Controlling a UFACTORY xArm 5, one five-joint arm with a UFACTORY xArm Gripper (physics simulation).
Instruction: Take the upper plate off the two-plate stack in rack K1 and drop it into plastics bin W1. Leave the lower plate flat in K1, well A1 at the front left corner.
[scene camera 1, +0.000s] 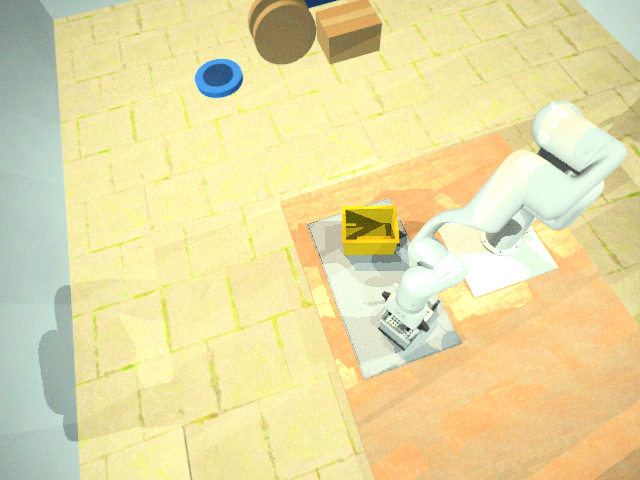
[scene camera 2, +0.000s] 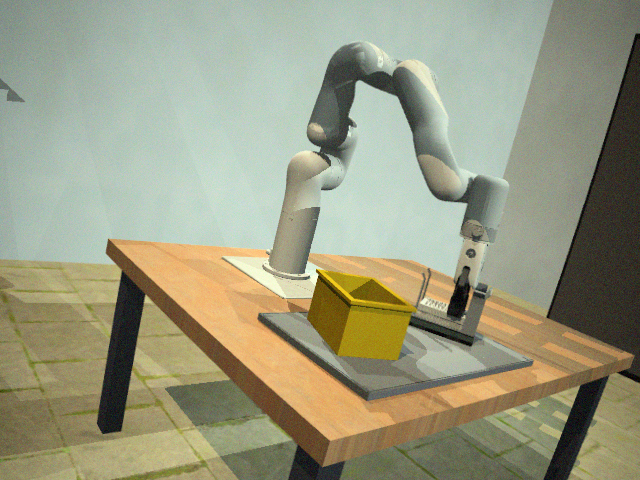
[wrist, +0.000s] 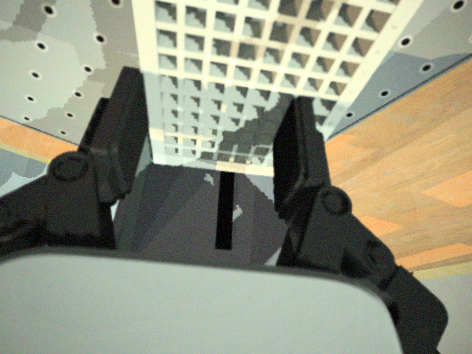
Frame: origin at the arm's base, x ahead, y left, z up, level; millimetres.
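Seen in the pictures: gripper, fingertip midpoint: (scene camera 1: 401, 319) (scene camera 2: 455, 312) (wrist: 216, 108); arm's base, origin of the base link: (scene camera 1: 499, 237) (scene camera 2: 286, 271).
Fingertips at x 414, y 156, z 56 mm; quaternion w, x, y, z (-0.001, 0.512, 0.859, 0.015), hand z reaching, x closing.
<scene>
Offsets run from my fingertips to a thing's middle. "pt": to the spot under its first point. Level surfaces: height alone.
The upper plate {dx -20, dy +3, dz -6 mm} (scene camera 1: 400, 325) (scene camera 2: 434, 303) (wrist: 225, 75), pale with a grid of square wells, lies flat at rack K1 {dx -25, dy -2, dz +9 mm} (scene camera 2: 439, 331) (wrist: 180, 215), a dark holder with a tall slotted end wall. The lower plate is hidden beneath it; well A1 cannot be made out. My gripper (scene camera 1: 405, 311) (scene camera 2: 458, 308) (wrist: 216, 108) points down over the plate's end by that wall. Its black fingers stand against the plate's two long sides, shut on the upper plate. Plastics bin W1 {dx -15, dy -292, dz -1 mm} (scene camera 1: 370, 248) (scene camera 2: 374, 333) is the yellow open box beside the rack.
Rack and bin stand on a grey perforated board {dx +6, dy -151, dz -57 mm} (scene camera 1: 343, 304) (scene camera 2: 434, 379) (wrist: 70, 95) on the wooden table {dz -63 mm} (scene camera 1: 516, 372) (scene camera 2: 206, 320). Thin upright prongs {pt dx -94, dy -3, dz +31 mm} (scene camera 2: 425, 284) rise at the rack's far end. The arm's base stands on a white plate (scene camera 1: 485, 281) behind the board.
</scene>
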